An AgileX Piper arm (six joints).
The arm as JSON. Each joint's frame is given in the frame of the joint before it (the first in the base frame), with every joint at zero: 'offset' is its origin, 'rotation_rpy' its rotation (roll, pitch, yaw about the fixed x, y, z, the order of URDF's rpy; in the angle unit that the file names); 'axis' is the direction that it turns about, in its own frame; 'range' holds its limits. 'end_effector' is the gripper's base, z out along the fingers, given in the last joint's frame.
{
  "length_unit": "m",
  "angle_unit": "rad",
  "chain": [
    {
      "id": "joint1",
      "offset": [
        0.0,
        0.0,
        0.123
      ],
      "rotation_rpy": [
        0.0,
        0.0,
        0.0
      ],
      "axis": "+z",
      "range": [
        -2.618,
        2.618
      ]
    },
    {
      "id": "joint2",
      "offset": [
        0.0,
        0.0,
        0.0
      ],
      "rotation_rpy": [
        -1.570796,
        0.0,
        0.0
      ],
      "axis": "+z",
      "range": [
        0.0,
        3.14
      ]
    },
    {
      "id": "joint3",
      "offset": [
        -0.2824,
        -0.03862,
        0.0
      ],
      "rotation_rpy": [
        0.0,
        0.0,
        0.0
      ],
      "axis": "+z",
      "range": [
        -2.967,
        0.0
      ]
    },
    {
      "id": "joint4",
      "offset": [
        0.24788,
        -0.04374,
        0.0
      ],
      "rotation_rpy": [
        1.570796,
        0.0,
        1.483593
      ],
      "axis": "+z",
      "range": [
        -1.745,
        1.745
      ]
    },
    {
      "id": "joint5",
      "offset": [
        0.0,
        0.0,
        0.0
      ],
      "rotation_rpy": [
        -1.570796,
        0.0,
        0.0
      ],
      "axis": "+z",
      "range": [
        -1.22,
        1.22
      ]
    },
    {
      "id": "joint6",
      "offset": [
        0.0,
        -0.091,
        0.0
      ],
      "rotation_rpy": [
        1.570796,
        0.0,
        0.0
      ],
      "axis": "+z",
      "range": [
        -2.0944,
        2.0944
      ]
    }
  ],
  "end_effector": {
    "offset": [
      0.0,
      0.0,
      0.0
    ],
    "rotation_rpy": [
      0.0,
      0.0,
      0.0
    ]
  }
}
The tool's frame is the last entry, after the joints.
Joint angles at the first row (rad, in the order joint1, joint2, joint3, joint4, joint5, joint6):
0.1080 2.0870 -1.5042 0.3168 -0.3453 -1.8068
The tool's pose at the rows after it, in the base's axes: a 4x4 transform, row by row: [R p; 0 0 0 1], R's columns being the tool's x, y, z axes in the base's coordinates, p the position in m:
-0.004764, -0.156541, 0.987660, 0.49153; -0.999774, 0.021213, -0.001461, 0.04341; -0.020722, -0.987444, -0.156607, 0.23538; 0, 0, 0, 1
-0.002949, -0.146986, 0.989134, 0.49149; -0.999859, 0.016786, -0.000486, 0.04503; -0.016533, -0.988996, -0.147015, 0.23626; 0, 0, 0, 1
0.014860, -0.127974, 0.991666, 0.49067; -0.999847, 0.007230, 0.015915, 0.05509; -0.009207, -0.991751, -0.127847, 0.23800; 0, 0, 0, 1
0.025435, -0.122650, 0.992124, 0.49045; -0.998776, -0.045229, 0.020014, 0.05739; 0.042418, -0.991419, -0.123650, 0.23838; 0, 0, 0, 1
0.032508, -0.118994, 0.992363, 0.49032; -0.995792, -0.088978, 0.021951, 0.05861; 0.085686, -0.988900, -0.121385, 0.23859; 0, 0, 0, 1
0.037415, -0.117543, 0.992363, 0.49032; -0.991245, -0.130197, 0.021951, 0.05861; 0.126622, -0.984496, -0.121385, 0.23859; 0, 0, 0, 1
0.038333, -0.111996, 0.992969, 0.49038; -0.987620, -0.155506, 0.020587, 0.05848; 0.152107, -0.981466, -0.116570, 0.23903; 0, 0, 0, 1
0.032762, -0.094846, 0.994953, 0.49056; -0.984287, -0.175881, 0.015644, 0.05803; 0.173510, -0.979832, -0.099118, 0.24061; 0, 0, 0, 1
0.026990, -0.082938, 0.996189, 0.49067; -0.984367, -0.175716, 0.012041, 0.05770; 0.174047, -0.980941, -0.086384, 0.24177; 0, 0, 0, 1
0.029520, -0.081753, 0.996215, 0.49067; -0.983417, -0.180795, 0.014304, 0.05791; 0.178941, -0.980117, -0.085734, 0.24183; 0, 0, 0, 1
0.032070, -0.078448, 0.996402, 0.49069; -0.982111, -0.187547, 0.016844, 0.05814; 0.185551, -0.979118, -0.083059, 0.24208; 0, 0, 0, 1
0.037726, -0.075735, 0.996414, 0.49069; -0.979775, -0.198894, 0.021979, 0.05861; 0.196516, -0.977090, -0.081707, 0.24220; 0, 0, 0, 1
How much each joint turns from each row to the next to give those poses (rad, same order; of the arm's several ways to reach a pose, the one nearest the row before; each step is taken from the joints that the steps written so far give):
0.0000 0.0000 0.0000 0.0000 -0.0084 -0.0242
0.0038 0.0000 0.0000 0.0000 -0.0101 -0.0038
0.0214 0.0000 0.0000 -0.0021 -0.0199 -0.0049
0.0048 0.0000 0.0000 -0.0013 -0.0043 -0.0507
0.0026 0.0000 0.0000 0.0000 -0.0023 -0.0436
0.0000 0.0000 0.0000 0.0000 0.0000 -0.0415
0.0000 0.0000 0.0000 0.0000 -0.0051 -0.0256
0.0000 0.0000 0.0000 0.0000 -0.0182 -0.0210
0.0000 0.0000 0.0001 0.0000 -0.0133 0.0000
0.0000 0.0000 0.0000 -0.0057 -0.0001 0.0000
0.0000 0.0000 -0.0001 -0.0076 -0.0018 0.0000
0.0000 0.0000 0.0000 -0.0127 -0.0001 0.0000

